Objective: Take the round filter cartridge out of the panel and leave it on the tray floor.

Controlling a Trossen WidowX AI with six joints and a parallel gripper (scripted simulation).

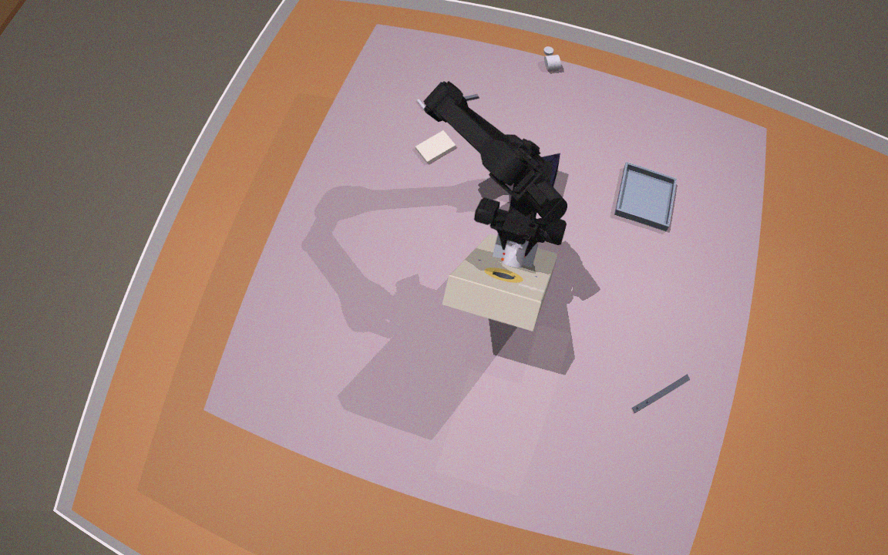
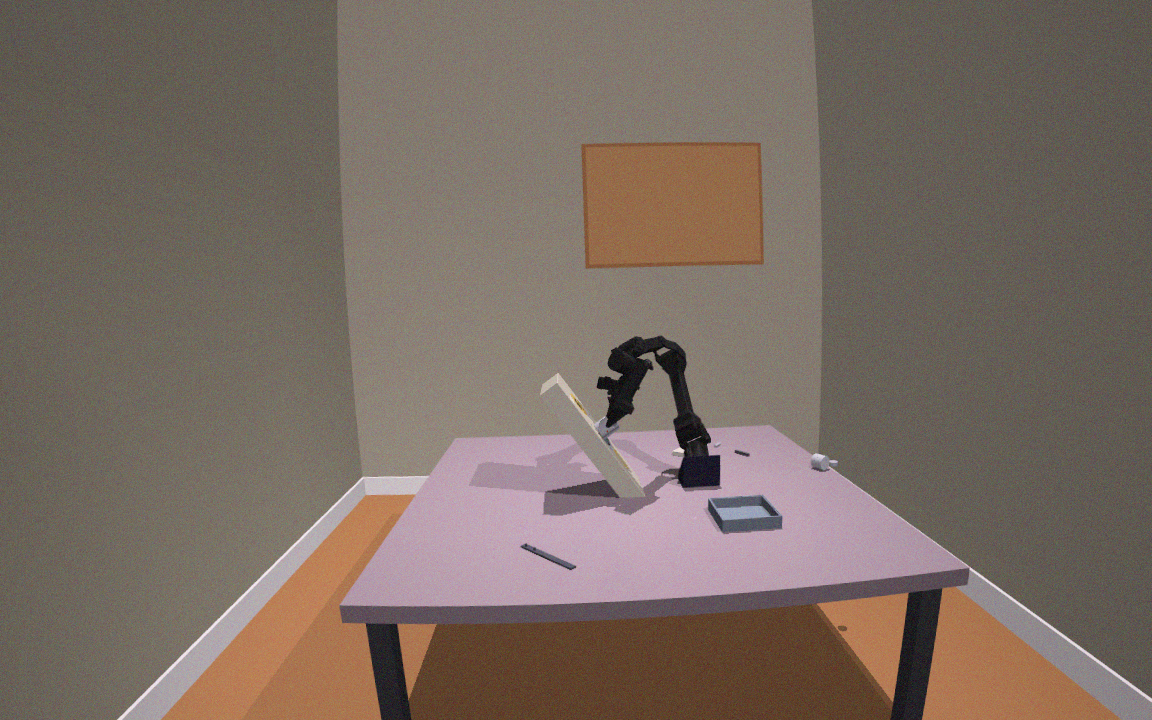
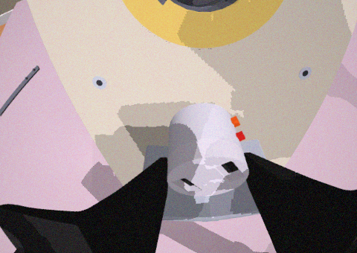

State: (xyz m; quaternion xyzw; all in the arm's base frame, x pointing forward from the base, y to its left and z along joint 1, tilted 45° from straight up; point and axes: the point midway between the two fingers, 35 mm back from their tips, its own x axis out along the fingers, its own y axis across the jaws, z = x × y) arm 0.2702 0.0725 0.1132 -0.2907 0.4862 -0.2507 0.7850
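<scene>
Now: the cream service panel 50 mm ahead of my gripper tip, 10 mm to the right of it and 20 mm below it. From my gripper tip the other things lie so: cream pad 330 mm behind, 260 mm to the right, 190 mm below; then white round filter cartridge right at my gripper tip; then grey tray 300 mm behind, 320 mm to the left, 180 mm below.
</scene>
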